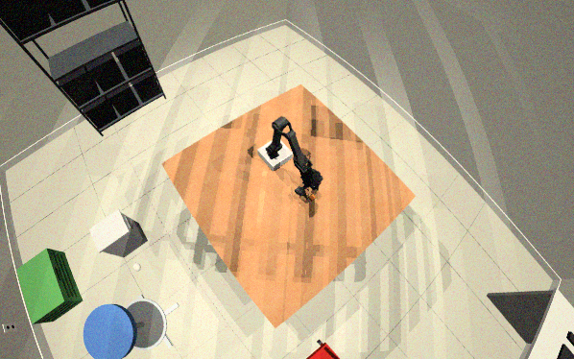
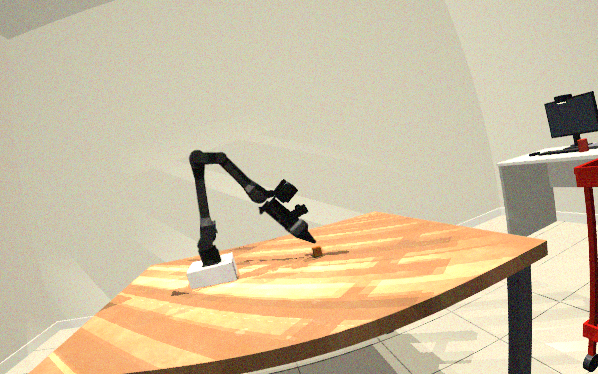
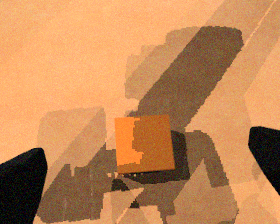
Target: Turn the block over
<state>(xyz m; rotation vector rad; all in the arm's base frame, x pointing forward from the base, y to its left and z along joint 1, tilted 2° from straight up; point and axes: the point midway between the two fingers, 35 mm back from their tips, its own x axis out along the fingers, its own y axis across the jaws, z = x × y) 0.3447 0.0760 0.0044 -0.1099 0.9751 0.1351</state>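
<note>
The orange block is 4 cm below my gripper tip.
</note>
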